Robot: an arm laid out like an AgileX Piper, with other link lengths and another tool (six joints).
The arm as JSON. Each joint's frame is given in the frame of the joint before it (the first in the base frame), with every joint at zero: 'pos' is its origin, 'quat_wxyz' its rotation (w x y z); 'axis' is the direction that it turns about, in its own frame. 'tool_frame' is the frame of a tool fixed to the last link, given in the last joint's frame.
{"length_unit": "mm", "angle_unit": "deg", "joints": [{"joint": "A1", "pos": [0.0, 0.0, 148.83], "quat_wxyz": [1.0, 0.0, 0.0, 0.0], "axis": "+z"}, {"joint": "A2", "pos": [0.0, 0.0, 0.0], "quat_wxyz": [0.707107, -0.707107, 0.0, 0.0], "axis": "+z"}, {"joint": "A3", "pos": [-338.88, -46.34, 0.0], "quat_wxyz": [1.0, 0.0, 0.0, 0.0], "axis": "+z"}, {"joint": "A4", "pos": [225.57, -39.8, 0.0], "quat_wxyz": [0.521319, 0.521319, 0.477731, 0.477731], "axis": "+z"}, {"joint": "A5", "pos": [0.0, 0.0, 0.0], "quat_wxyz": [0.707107, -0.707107, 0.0, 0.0], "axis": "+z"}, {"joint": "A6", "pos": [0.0, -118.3, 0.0], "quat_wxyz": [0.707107, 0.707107, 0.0, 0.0], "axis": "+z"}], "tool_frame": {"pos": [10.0, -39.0, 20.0], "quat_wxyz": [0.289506, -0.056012, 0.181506, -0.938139]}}
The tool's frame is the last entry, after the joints.
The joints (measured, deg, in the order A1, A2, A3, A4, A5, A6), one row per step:
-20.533 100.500 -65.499 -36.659 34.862 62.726
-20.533 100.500 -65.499 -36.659 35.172 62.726
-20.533 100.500 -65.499 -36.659 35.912 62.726
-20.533 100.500 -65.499 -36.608 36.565 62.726
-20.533 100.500 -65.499 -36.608 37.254 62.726
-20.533 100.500 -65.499 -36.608 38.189 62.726
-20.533 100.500 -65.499 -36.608 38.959 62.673
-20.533 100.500 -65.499 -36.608 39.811 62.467
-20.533 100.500 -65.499 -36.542 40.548 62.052
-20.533 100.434 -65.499 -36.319 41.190 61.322
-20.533 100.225 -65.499 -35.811 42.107 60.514
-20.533 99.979 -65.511 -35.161 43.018 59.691
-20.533 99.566 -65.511 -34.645 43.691 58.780
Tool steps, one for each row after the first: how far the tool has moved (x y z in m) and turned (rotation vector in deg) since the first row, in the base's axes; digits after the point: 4 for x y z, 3 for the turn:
-0.0008 0.0000 0.0000 0.001 0.265 -0.160
-0.0026 -0.0001 -0.0001 0.002 0.899 -0.543
-0.0043 0.0000 -0.0002 0.045 1.443 -0.905
-0.0060 0.0000 -0.0003 0.046 2.032 -1.262
-0.0083 0.0000 -0.0003 0.048 2.833 -1.745
-0.0103 -0.0001 -0.0003 0.034 3.518 -2.099
-0.0124 -0.0002 -0.0002 -0.024 4.350 -2.371
-0.0142 -0.0002 0.0000 -0.083 5.168 -2.441
-0.0158 -0.0002 0.0004 -0.115 5.955 -2.274
-0.0184 0.0005 0.0014 0.041 6.800 -2.308
-0.0210 0.0014 0.0026 0.314 7.561 -2.379
-0.0233 0.0022 0.0047 0.405 8.052 -2.191

